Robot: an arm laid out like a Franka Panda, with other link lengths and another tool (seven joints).
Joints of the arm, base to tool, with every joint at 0 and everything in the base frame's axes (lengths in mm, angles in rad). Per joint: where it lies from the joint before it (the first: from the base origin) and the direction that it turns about. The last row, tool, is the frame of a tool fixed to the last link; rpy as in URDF.
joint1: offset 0.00 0.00 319.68 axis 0 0 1
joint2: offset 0.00 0.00 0.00 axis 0 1 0
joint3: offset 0.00 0.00 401.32 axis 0 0 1
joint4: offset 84.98 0.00 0.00 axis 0 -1 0
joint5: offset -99.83 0.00 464.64 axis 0 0 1
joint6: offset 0.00 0.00 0.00 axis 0 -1 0
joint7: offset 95.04 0.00 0.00 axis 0 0 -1
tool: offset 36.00 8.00 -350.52 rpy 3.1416 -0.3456 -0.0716
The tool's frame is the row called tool.
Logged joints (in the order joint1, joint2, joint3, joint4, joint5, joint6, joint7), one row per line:
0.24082, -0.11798, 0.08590, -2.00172, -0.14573, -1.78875, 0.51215
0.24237, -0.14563, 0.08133, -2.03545, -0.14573, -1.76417, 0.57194
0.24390, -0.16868, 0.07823, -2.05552, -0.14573, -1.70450, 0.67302
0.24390, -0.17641, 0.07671, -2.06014, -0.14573, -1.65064, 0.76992
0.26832, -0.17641, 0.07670, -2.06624, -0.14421, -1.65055, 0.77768
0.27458, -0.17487, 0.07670, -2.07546, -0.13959, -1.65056, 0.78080
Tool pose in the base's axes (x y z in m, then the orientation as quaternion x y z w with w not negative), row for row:
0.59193, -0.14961, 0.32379, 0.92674, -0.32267, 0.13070, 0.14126
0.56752, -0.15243, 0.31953, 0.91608, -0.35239, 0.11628, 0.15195
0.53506, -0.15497, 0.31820, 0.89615, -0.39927, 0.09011, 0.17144
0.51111, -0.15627, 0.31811, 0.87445, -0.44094, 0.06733, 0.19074
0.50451, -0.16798, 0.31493, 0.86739, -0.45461, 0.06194, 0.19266
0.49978, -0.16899, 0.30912, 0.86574, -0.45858, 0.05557, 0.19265
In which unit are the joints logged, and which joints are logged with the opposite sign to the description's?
The joints are logged in radians. Opposite sign: joint1, joint6.
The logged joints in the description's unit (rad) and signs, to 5 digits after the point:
-0.24082, -0.11798, 0.08590, -2.00172, -0.14573, 1.78875, 0.51215
-0.24237, -0.14563, 0.08133, -2.03545, -0.14573, 1.76417, 0.57194
-0.24390, -0.16868, 0.07823, -2.05552, -0.14573, 1.70450, 0.67302
-0.24390, -0.17641, 0.07671, -2.06014, -0.14573, 1.65064, 0.76992
-0.26832, -0.17641, 0.07670, -2.06624, -0.14421, 1.65055, 0.77768
-0.27458, -0.17487, 0.07670, -2.07546, -0.13959, 1.65056, 0.78080

